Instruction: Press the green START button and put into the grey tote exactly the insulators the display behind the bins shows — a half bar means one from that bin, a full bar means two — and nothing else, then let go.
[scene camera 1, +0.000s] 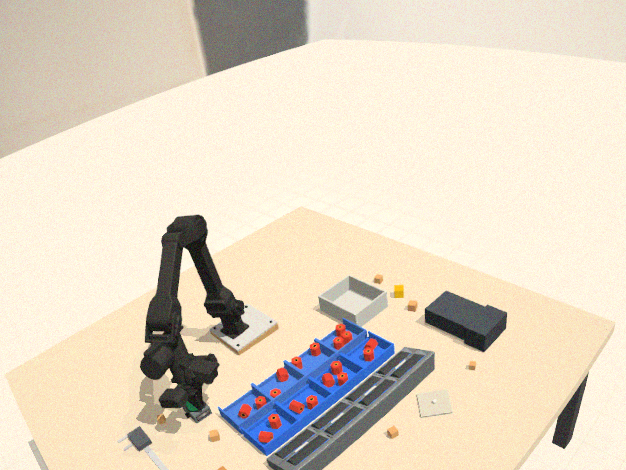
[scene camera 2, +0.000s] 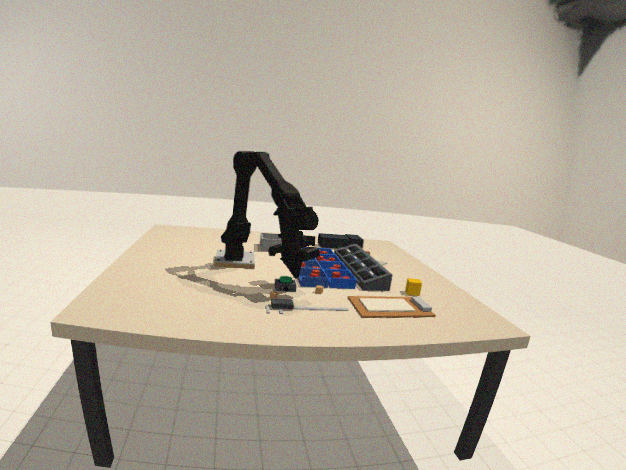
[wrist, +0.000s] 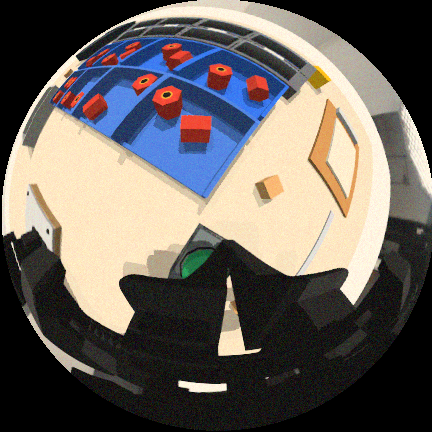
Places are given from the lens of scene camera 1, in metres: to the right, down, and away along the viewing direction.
gripper (scene camera 1: 200, 408): -0.27, 0.42, 1.21
grey plate (scene camera 1: 427, 408): 0.26, 0.40, 1.15
grey tote (scene camera 1: 351, 298): 0.11, 0.19, 1.56
The marked spots on the grey tote and the grey plate are 0.49 m apart.
